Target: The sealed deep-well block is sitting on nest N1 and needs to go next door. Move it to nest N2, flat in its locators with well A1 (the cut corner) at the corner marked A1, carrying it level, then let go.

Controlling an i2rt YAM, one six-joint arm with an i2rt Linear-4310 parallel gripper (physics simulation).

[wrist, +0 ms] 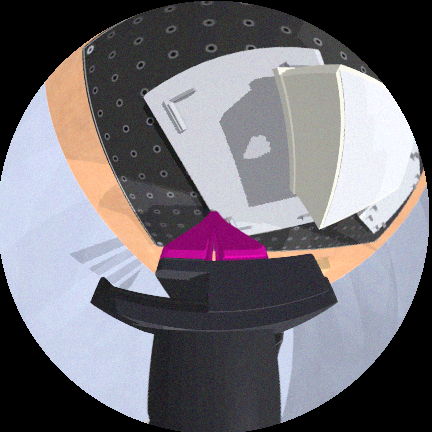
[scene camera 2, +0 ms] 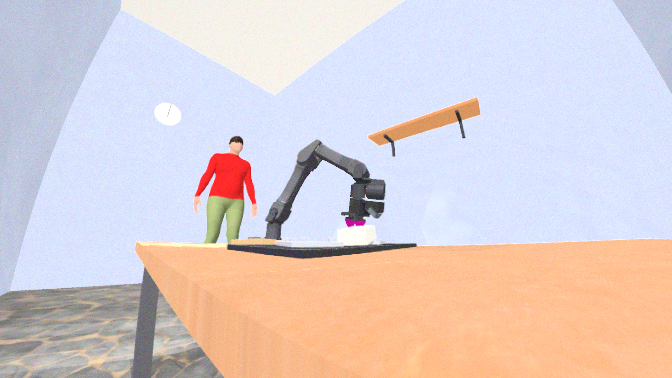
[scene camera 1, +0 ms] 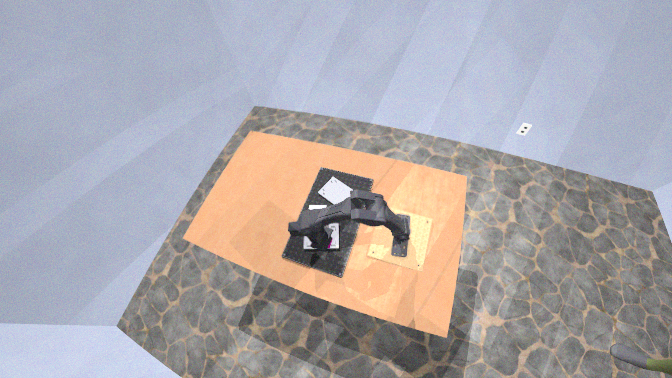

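Pixels of known places: gripper, fingertip midpoint: [wrist: 213,216] [scene camera 1: 328,247]; arm's base, link origin: [scene camera 2: 272,241] [scene camera 1: 400,235].
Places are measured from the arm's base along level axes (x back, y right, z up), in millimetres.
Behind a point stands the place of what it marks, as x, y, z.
The sealed deep-well block [scene camera 1: 317,206] {-407, 65, 41} [scene camera 2: 356,235] {-423, 69, 23} [wrist: 375,145] is a tall off-white box and stands upright. The arm partly covers it in scene camera 1. A light grey nest plate [scene camera 1: 336,241] {-287, -80, 7} [wrist: 200,150] {-379, -113, 7} with raised corner locators shows beside it, with the block's shadow across it. A second, turned nest plate [scene camera 1: 334,190] {-352, 182, 7} [wrist: 392,200] {-322, 168, 7} lies on the block's other side. I cannot read the N1, N2 or A1 marks, and the cut corner is not clear. My gripper [scene camera 1: 329,243] {-317, -115, 13} [scene camera 2: 355,225] [wrist: 213,216] {-317, -115, 13} is shut with nothing between its magenta fingers, apart from the block in the wrist view.
The plates lie on a black perforated board [scene camera 1: 325,261] {-319, -177, -4} [scene camera 2: 300,253] {-455, 324, -9} [wrist: 120,140] {-405, -184, -4} on the wooden table [scene camera 1: 240,190] {-893, 114, -17} [scene camera 2: 450,290] {-665, 430, -17}. The arm's base stands on a pale perforated plate [scene camera 1: 422,245] {103, -33, -6}. A person [scene camera 2: 229,177] stands behind the table, and a shelf [scene camera 2: 425,122] hangs on the wall.
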